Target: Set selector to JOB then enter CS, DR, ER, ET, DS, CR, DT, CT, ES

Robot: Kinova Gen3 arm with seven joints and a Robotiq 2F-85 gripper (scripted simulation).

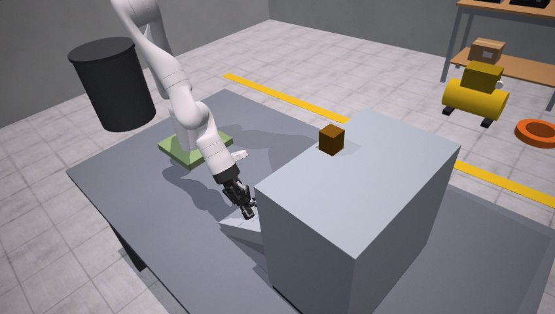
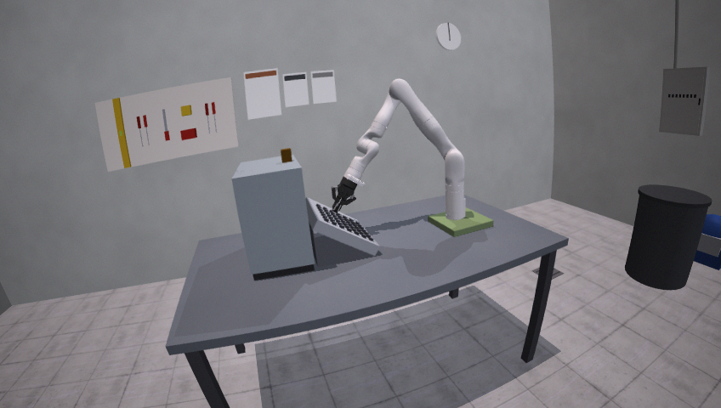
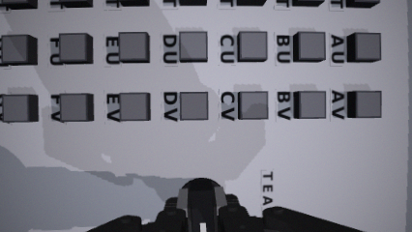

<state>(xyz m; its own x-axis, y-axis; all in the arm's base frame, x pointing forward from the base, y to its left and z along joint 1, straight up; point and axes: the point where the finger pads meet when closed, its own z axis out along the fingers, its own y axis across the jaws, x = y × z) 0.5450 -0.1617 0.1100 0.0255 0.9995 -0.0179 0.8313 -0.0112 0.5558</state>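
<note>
My hand is 10 mm short of the black selector knob, 10 mm to the left of it and 10 mm above it. The rest, counted from my hand: sloped key panel: 40 mm ahead, 110 mm to the left, 60 mm below.
</note>
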